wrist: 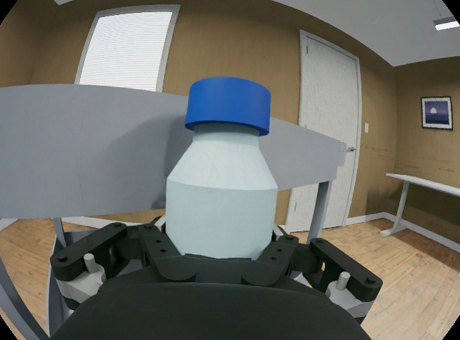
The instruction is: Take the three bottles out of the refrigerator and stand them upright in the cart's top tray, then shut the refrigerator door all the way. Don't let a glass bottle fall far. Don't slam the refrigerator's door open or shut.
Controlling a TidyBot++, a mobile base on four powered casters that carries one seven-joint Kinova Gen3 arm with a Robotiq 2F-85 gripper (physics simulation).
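A pale glass bottle (221, 210) with a blue cap (229, 102) stands upright in the middle of the wrist view. My gripper (218, 227) is shut on it, with a finger on each side of its lower body. The bottle's base is hidden by the gripper. Behind the bottle is the cart's grey top tray (75, 150), seen from the side as a long wall; its inside does not show. The bottle's shadow or the arm's falls on this wall. The refrigerator and the other two bottles do not show.
The cart's legs (320, 210) stand under the tray, and a lower grey tray (54, 295) shows at the lower left. A white door (330, 125) and a window (127, 50) are in the far wall. A white table (425, 183) stands at the right.
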